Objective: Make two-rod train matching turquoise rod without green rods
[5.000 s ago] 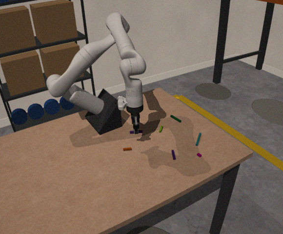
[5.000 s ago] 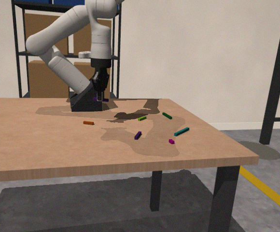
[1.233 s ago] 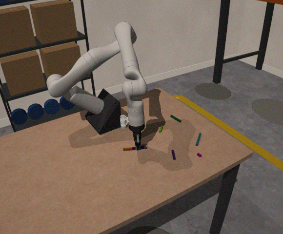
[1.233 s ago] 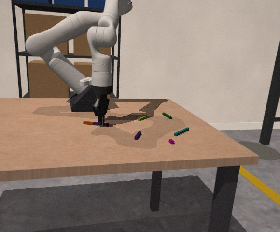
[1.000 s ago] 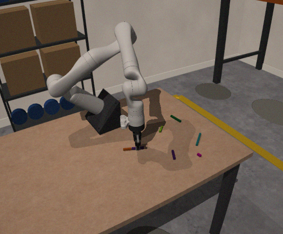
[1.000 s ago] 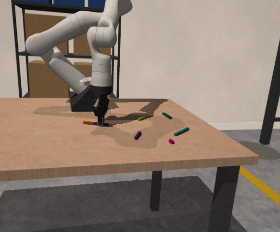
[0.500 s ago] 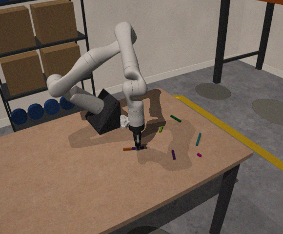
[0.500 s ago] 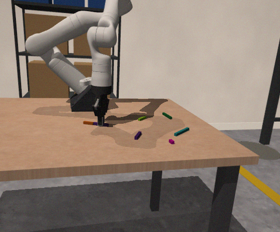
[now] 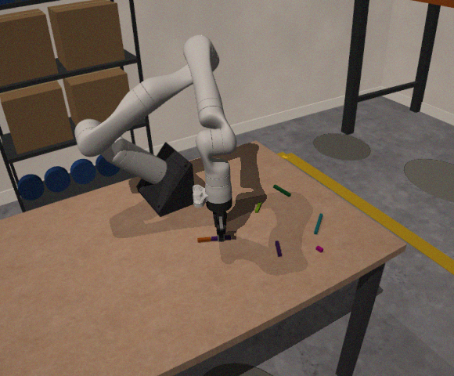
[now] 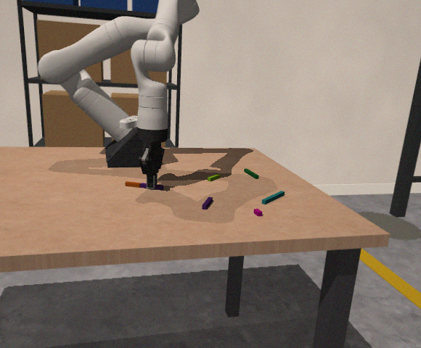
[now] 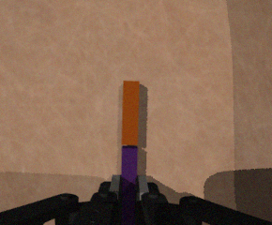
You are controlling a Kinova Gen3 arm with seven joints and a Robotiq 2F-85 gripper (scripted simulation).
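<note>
Right now the purple rod is 1 cm below my hand. The rest, counted from my hand: orange rod (5 cm to the right, 2 cm below, 2 cm behind); then lime rod (18 cm to the left, 8 cm behind, 2 cm below); then magenta rod (24 cm to the left, 19 cm ahead, 2 cm below).
</note>
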